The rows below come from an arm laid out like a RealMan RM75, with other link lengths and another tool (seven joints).
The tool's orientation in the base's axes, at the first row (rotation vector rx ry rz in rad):
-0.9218 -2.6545 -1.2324
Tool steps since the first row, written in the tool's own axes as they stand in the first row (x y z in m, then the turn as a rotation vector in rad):
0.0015 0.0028 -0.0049 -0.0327 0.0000 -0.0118
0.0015 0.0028 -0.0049 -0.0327 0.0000 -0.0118
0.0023 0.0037 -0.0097 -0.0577 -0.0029 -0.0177
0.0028 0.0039 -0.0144 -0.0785 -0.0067 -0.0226
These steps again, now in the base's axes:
-0.0006 -0.0014 0.0056 0.0246 -0.0245 -0.0020
-0.0006 -0.0014 0.0056 0.0246 -0.0245 -0.0020
-0.0016 -0.0040 0.0097 0.0424 -0.0424 -0.0076
-0.0027 -0.0070 0.0132 0.0564 -0.0580 -0.0131

